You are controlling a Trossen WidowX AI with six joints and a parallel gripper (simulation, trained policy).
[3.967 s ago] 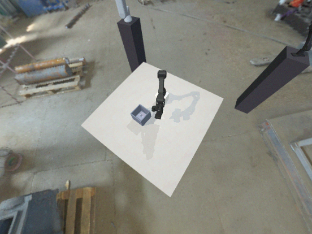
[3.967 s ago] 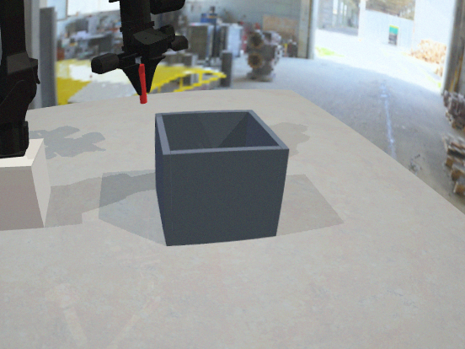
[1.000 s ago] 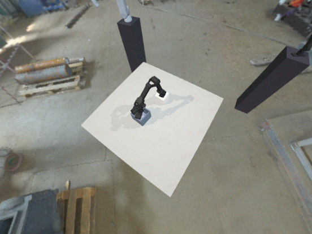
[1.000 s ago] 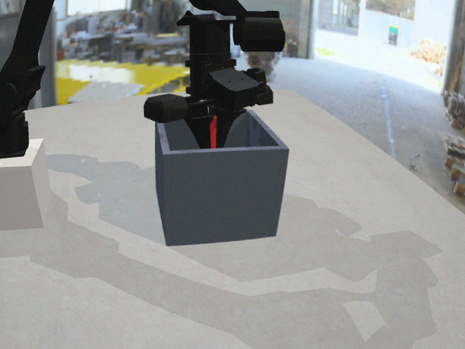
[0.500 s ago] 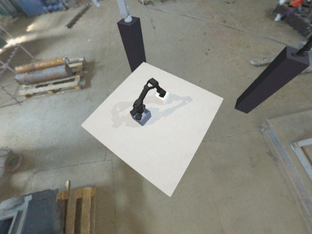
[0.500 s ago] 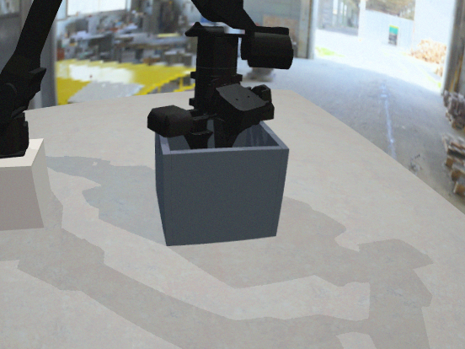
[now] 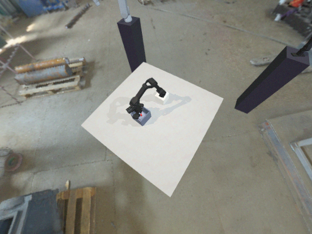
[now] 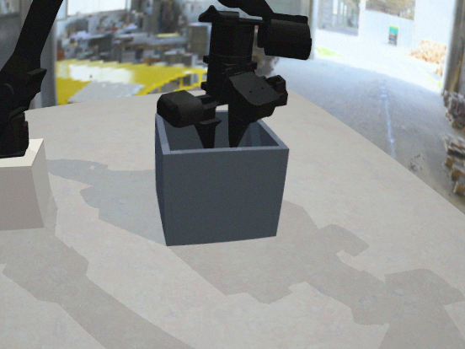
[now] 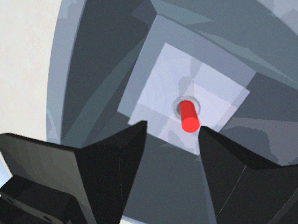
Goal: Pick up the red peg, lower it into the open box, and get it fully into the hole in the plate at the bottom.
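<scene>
Right now my gripper tip is 10 mm past the red peg and 50 mm above it. The rest, counted from my gripper tip: pale plate 10 mm behind, 50 mm below.
</scene>
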